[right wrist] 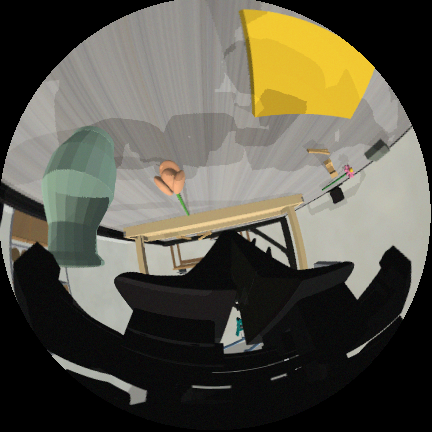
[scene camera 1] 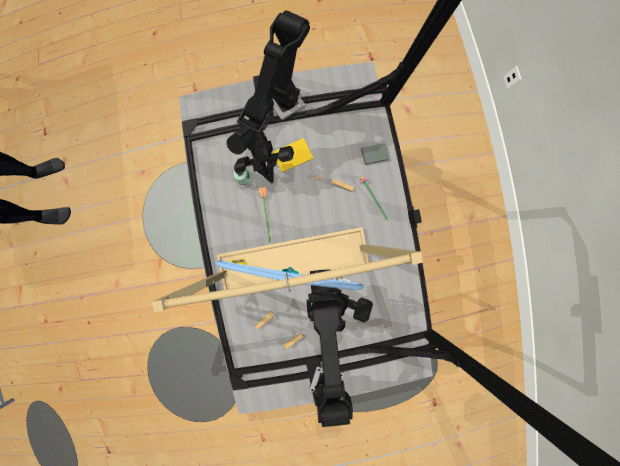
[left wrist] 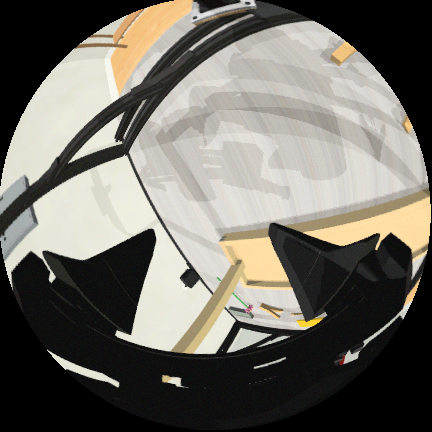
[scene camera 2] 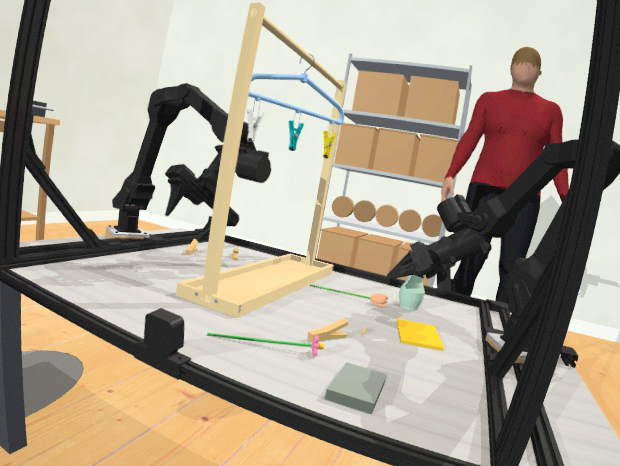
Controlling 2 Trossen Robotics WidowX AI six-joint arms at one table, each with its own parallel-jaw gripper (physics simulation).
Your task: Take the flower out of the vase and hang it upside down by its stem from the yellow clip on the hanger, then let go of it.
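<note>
The orange flower lies flat on the table, its stem toward the rack's tray. The pale green vase stands upright beside the bloom. My right gripper is shut and empty, tilted above the table near the vase and bloom. The yellow clip hangs from one end of the blue hanger and holds nothing. My left gripper is open and empty beyond the rack; its fingertips are hidden in scene camera 1.
The wooden rack rises between the arms, with a teal clip and a white clip on its hanger. A pink flower, yellow pad, grey block and wooden pieces lie about.
</note>
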